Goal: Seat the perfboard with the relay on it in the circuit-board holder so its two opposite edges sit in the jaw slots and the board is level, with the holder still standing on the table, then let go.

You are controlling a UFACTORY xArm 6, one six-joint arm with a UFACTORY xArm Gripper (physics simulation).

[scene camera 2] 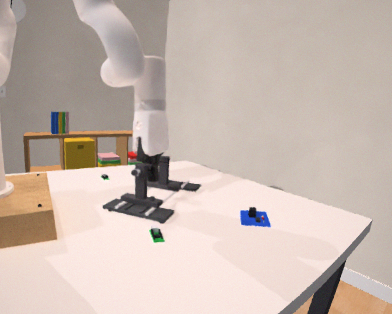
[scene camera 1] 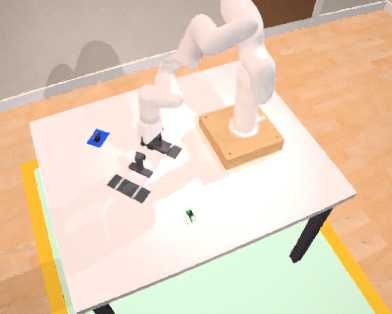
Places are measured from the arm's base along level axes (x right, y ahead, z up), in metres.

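Pixels of known places: gripper, fingertip midpoint: (scene camera 2: 152,180) (scene camera 1: 150,147); arm's base, origin of the base link: (scene camera 1: 243,127).
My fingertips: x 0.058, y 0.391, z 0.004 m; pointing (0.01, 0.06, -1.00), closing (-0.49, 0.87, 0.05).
Note:
Ahead of a thing's pixels: the offset from my fingertips to its top centre. "spot": to the spot under its first point. Level surfaces: height alone.
The blue perfboard @(dx +0.201, dy +0.172, dz -0.047 m) (scene camera 1: 103,134) (scene camera 2: 247,218) with the black relay @(dx +0.189, dy +0.176, dz -0.047 m) (scene camera 1: 97,137) (scene camera 2: 252,212) lies flat on the white table @(dz -0.068 m) (scene camera 1: 238,187) (scene camera 2: 226,265), well apart from the holder. The dark circuit-board holder @(dx -0.036, dy +0.041, dz +0.049 m) (scene camera 1: 129,187) (scene camera 2: 138,209) stands on the table with two upright jaws on rails, and no board sits in it. My gripper (scene camera 1: 150,144) (scene camera 2: 151,172) is shut and empty. It hangs low at the holder's jaw on the robot-base side, close beside the jaw post.
A small green board (scene camera 1: 190,215) (scene camera 2: 104,177) lies on the table far from the holder. Another green board @(spot: dx +0.151, dy -0.070, dz -0.064 m) (scene camera 2: 157,234) lies close beside the holder's base plate; the arm hides it in scene camera 1. The wooden robot base (scene camera 1: 241,140) stands at the back.

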